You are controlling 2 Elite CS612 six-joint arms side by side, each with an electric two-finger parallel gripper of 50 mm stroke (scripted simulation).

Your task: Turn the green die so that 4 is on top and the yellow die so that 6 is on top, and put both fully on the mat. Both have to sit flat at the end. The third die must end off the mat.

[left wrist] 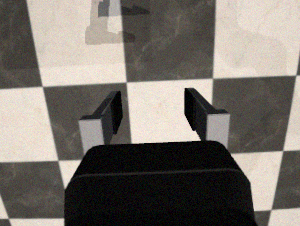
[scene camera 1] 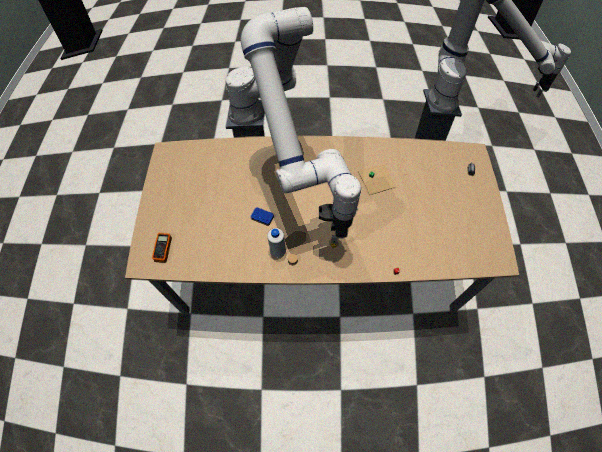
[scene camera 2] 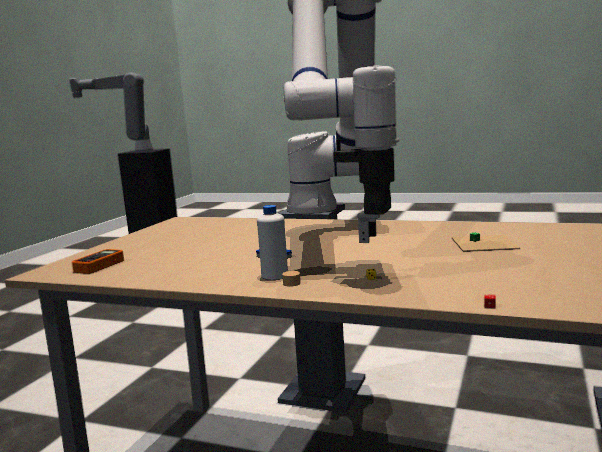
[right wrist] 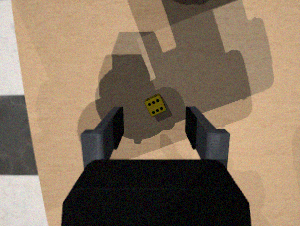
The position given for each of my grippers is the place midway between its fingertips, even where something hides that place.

Observation:
I see my left gripper [left wrist: 152,102], my right gripper [scene camera 2: 368,239] and a multimeter [scene camera 2: 108,257].
My right gripper is seen too in the right wrist view [right wrist: 154,119]. The left wrist view does not show the multimeter: it is out of frame. The right wrist view misses the multimeter: it is out of frame.

